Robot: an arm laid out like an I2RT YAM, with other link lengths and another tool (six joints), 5 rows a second.
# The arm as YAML. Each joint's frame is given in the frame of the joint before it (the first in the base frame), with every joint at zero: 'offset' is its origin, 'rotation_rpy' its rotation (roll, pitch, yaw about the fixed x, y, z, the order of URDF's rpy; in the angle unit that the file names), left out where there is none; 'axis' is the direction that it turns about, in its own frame. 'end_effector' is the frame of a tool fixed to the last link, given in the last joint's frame.
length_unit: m
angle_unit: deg
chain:
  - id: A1
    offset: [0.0, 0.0, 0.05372]
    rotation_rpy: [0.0, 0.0, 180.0]
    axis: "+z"
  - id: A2
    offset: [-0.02, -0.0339, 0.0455]
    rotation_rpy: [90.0, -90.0, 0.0]
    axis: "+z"
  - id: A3
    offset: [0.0, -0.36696, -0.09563]
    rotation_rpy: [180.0, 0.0, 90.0]
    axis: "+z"
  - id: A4
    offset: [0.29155, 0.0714, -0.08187]
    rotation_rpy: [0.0, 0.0, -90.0]
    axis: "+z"
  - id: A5
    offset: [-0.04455, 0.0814, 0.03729]
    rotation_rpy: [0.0, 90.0, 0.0]
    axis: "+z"
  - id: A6
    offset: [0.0, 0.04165, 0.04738]
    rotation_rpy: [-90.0, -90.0, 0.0]
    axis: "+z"
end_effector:
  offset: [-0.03, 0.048, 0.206]
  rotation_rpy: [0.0, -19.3, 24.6]
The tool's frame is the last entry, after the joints.
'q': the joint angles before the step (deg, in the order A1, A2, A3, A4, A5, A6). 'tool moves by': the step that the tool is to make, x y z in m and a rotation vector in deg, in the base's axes. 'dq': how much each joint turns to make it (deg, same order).
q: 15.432, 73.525, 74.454, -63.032, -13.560, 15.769
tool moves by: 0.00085, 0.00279, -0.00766, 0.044, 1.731, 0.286
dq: 0.025, 1.321, 0.201, -0.538, -0.567, -0.003
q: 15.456, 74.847, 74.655, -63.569, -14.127, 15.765
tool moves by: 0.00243, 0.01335, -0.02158, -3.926, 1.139, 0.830
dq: 4.789, 2.176, -0.411, 0.740, 4.755, 2.173
